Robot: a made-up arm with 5 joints.
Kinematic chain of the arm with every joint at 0, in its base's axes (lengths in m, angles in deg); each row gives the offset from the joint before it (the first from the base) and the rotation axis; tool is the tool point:
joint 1: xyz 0 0 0.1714 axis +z
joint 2: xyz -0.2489 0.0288 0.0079 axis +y
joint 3: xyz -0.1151 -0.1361 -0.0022 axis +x
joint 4: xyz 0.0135 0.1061 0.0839 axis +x
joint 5: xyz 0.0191 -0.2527 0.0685 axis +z
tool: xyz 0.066 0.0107 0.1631
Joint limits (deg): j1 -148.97..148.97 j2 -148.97..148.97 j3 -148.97..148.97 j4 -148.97..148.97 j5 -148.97..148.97
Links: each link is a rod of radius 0.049 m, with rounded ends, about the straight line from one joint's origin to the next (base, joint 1, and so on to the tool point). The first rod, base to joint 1, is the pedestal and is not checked.
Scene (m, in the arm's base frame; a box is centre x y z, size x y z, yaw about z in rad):
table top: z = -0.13
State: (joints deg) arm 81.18 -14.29 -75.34 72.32 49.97
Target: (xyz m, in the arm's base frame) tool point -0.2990 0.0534 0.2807
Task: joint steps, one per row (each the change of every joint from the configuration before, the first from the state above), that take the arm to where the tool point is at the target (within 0.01 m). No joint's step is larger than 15 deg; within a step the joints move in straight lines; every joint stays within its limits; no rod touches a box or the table.
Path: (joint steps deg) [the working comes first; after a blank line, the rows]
Joints at the target: 17.04 10.15 -111.37 28.06 40.04
Straight joint move there: clear.

1: -12.83 4.89 -7.21 -8.85 -1.99
2: -12.83 4.88 -7.20 -8.86 -1.98
3: -12.82 4.89 -7.21 -8.85 -1.99
4: -12.83 4.89 -7.20 -8.85 -1.98
5: -12.83 4.89 -7.21 -8.85 -1.99

